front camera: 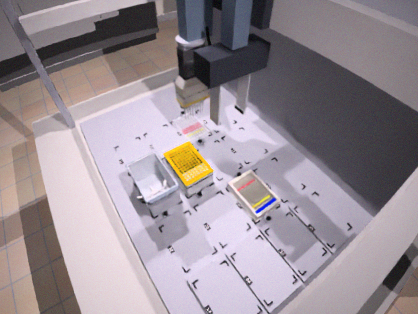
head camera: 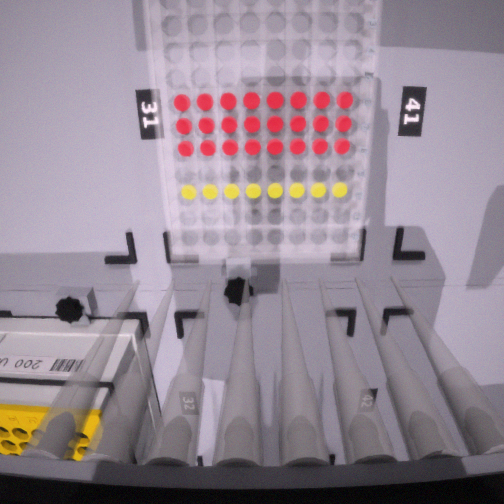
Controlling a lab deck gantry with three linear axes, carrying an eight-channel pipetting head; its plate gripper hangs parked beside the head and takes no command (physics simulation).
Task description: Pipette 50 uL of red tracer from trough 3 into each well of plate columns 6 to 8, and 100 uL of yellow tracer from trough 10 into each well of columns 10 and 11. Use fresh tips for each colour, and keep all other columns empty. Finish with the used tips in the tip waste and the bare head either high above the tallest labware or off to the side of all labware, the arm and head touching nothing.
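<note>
Front camera: an enclosure wall (front camera: 352, 130) is visible to me.
</note>
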